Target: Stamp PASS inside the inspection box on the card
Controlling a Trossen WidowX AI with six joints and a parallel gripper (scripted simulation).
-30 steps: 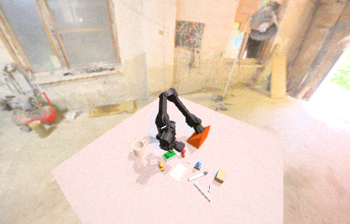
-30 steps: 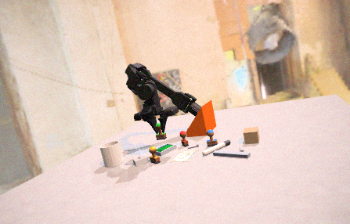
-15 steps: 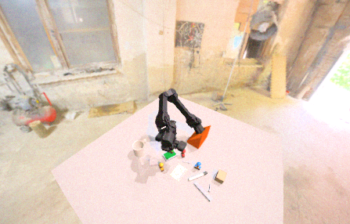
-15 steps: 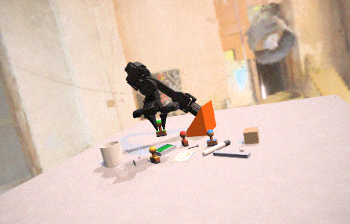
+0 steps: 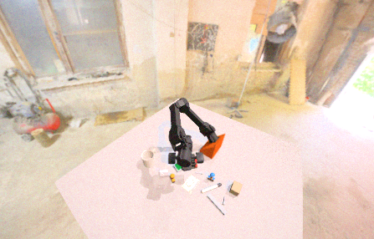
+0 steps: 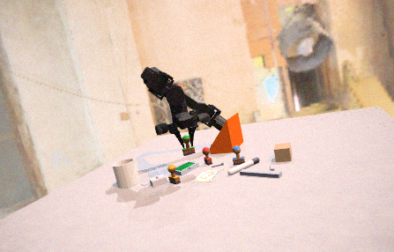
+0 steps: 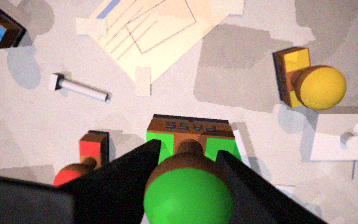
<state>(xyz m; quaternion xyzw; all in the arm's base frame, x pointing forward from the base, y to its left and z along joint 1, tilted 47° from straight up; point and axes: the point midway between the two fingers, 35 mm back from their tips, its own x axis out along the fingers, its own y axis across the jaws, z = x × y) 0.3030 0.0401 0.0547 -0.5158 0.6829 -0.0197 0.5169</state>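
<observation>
My gripper tip is 20 mm short of the white card, 70 mm to the right of it and 100 mm above it. From my gripper tip the other things lie so: yellow-knobbed stamp (80 mm ahead, 30 mm to the right, 80 mm below); then green ink pad (30 mm behind, 60 mm to the right, 90 mm below); then green stamp (right at my gripper tip).
</observation>
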